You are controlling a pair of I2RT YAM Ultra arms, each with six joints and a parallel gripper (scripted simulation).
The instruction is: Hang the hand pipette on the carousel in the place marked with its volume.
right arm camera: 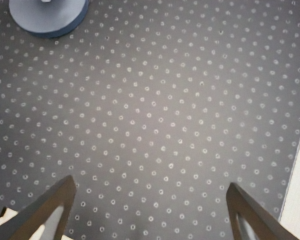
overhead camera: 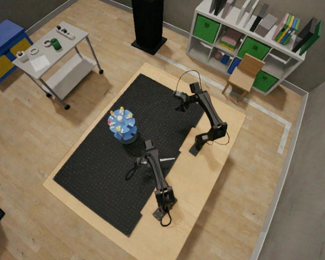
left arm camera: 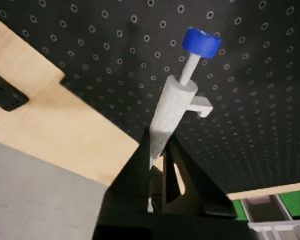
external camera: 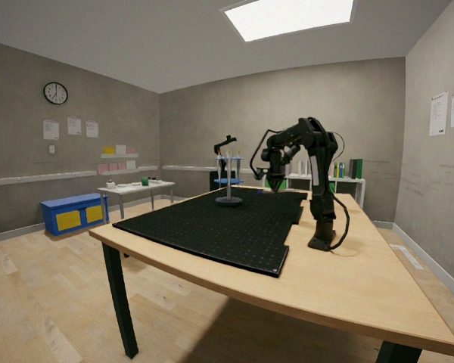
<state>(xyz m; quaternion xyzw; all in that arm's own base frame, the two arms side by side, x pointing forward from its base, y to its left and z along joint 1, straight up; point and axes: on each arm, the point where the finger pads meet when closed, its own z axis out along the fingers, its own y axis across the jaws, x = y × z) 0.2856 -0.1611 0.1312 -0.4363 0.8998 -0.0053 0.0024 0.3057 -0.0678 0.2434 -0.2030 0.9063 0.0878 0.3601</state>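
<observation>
Now: left hand 3 cm to the left of the white hand pipette and 1 cm past it.
</observation>
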